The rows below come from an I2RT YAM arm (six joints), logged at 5 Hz.
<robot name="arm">
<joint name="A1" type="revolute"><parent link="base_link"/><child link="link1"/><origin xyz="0.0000 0.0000 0.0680" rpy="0.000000 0.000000 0.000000"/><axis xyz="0 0 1"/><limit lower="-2.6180" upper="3.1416"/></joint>
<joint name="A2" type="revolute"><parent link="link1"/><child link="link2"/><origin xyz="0.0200 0.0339 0.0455" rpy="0.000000 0.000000 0.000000"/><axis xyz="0 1 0"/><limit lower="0.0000" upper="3.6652"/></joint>
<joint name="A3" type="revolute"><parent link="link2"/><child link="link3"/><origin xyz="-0.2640 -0.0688 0.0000" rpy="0.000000 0.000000 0.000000"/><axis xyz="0 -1 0"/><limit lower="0.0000" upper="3.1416"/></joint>
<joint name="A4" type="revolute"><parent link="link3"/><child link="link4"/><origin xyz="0.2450 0.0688 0.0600" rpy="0.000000 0.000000 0.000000"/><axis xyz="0 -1 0"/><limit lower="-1.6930" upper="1.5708"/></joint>
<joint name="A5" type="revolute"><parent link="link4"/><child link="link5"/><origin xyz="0.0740 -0.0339 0.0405" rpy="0.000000 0.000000 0.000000"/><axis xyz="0 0 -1"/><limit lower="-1.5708" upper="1.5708"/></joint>
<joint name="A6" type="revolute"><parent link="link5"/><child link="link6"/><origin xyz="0.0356 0.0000 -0.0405" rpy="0.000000 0.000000 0.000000"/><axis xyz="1 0 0"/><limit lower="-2.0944" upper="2.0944"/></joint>
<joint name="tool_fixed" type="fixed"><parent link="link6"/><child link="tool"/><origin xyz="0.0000 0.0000 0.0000" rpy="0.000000 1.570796 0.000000"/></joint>
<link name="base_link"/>
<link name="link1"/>
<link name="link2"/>
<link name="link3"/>
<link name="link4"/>
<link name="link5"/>
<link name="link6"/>
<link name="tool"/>
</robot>
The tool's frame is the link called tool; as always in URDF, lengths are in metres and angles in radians.
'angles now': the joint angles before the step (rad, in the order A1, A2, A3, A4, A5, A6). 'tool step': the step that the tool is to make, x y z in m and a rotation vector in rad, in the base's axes. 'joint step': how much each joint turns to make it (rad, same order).
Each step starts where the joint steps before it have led.
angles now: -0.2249 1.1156 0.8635 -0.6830 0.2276 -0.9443
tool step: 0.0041 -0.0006 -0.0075 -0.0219 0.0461 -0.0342
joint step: 0.0092 0.0357 -0.0003 -0.0087 0.0507 0.0180
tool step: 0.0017 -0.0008 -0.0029 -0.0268 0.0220 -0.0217
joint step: 0.0042 0.0157 0.0003 -0.0018 0.0400 0.0048
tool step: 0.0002 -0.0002 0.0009 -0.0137 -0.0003 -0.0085
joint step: 0.0018 0.0002 0.0024 0.0004 0.0168 0.0015
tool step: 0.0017 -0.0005 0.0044 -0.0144 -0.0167 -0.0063
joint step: 0.0013 -0.0002 0.0123 0.0066 0.0131 0.0005
